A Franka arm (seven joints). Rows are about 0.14 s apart.
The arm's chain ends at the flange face. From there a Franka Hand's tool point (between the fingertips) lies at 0.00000 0.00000 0.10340 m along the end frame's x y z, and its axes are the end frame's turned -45 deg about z.
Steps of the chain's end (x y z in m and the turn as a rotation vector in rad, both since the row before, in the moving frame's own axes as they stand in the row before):
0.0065 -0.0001 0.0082 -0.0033 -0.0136 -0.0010
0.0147 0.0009 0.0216 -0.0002 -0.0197 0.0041
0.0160 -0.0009 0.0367 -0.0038 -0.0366 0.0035
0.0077 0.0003 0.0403 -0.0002 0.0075 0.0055
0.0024 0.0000 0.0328 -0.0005 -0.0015 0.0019
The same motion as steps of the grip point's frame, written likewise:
0.0034 0.0038 0.0082 0.0073 -0.0120 -0.0010
0.0083 0.0096 0.0216 0.0138 -0.0141 0.0041
0.0090 0.0083 0.0366 0.0232 -0.0286 0.0035
0.0058 0.0062 0.0403 -0.0054 0.0052 0.0055
0.0016 0.0016 0.0328 0.0007 -0.0014 0.0019

